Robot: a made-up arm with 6 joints.
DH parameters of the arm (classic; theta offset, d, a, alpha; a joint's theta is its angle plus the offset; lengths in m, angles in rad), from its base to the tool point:
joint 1: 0 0.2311 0 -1.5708
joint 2: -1.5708 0 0.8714 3.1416
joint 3: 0 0 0 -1.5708
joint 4: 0 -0.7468 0 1.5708
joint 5: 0 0.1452 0 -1.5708
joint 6: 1.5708 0 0 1.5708
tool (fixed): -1.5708 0 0 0
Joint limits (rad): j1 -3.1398..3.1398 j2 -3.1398..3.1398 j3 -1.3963..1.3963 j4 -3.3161..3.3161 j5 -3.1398..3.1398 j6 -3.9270..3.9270
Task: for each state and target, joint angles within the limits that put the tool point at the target. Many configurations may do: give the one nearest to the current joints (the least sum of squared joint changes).
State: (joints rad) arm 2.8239 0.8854 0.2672 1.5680 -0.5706 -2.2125
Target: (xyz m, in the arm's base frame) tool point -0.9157 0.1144 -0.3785
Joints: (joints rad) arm 3.0127 1.3996 -0.2787 1.6002 -0.5706 -2.2125
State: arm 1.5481 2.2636 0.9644 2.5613 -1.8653 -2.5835
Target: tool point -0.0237 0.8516 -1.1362
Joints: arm 1.4615 2.4564 1.1695 2.5015 -1.8653 -2.5835
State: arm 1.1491 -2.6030 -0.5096 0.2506 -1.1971 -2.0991
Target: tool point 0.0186 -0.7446 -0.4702
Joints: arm 1.4072 -3.1377 -0.2791 0.2789 -1.1971 -2.0991
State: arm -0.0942 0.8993 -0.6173 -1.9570 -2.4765 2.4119
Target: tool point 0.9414 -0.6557 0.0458
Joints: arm -0.6547 1.0186 0.1884 -1.9455 -2.4765 2.4119
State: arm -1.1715 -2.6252 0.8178 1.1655 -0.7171 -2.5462
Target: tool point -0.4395 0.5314 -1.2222
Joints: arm -0.9657 -2.8546 1.0626 1.1512 -0.7171 -2.5462
